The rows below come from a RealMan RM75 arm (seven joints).
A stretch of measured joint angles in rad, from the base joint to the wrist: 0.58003, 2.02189, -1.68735, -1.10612, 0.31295, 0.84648, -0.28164; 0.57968, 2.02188, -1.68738, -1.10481, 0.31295, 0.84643, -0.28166; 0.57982, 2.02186, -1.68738, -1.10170, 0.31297, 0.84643, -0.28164; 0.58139, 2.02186, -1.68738, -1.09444, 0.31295, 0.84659, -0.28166; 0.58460, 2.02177, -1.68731, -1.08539, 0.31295, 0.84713, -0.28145; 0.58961, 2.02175, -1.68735, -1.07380, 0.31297, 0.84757, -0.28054; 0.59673, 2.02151, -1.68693, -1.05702, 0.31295, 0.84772, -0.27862; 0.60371, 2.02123, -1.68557, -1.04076, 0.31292, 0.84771, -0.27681; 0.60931, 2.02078, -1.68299, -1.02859, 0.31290, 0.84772, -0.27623; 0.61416, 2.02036, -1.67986, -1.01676, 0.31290, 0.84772, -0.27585; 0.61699, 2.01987, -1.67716, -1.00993, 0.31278, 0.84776, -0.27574; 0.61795, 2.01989, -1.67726, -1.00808, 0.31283, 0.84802, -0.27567; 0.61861, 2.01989, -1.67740, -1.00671, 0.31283, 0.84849, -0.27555; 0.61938, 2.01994, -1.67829, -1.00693, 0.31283, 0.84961, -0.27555; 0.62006, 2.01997, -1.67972, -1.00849, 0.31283, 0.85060, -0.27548; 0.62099, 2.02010, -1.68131, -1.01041, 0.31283, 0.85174, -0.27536; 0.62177, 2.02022, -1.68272, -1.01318, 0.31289, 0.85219, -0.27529; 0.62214, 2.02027, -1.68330, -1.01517, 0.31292, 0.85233, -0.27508; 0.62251, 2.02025, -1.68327, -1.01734, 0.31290, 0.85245, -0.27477
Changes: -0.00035, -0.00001, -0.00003, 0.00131, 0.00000, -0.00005, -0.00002; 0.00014, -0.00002, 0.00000, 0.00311, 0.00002, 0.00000, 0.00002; 0.00157, 0.00000, 0.00000, 0.00726, -0.00002, 0.00016, -0.00002; 0.00321, -0.00009, 0.00007, 0.00905, 0.00000, 0.00054, 0.00021; 0.00501, -0.00002, -0.00004, 0.01159, 0.00002, 0.00044, 0.00091; 0.00712, -0.00024, 0.00042, 0.01678, -0.00002, 0.00015, 0.00192; 0.00698, -0.00028, 0.00136, 0.01626, -0.00003, -0.00001, 0.00181; 0.00560, -0.00045, 0.00258, 0.01217, -0.00002, 0.00001, 0.00058; 0.00485, -0.00042, 0.00313, 0.01183, 0.00000, 0.00000, 0.00038; 0.00283, -0.00049, 0.00270, 0.00683, -0.00012, 0.00004, 0.00011; 0.00096, 0.00002, -0.00010, 0.00185, 0.00005, 0.00026, 0.00007; 0.00066, 0.00000, -0.00014, 0.00137, 0.00000, 0.00047, 0.00012; 0.00077, 0.00005, -0.00089, -0.00022, 0.00000, 0.00112, 0.00000; 0.00068, 0.00003, -0.00143, -0.00156, 0.00000, 0.00099, 0.00007; 0.00093, 0.00013, -0.00159, -0.00192, 0.00000, 0.00114, 0.00012; 0.00078, 0.00012, -0.00141, -0.00277, 0.00006, 0.00045, 0.00007; 0.00037, 0.00005, -0.00058, -0.00199, 0.00003, 0.00014, 0.00021; 0.00037, -0.00002, 0.00003, -0.00217, -0.00002, 0.00012, 0.00031
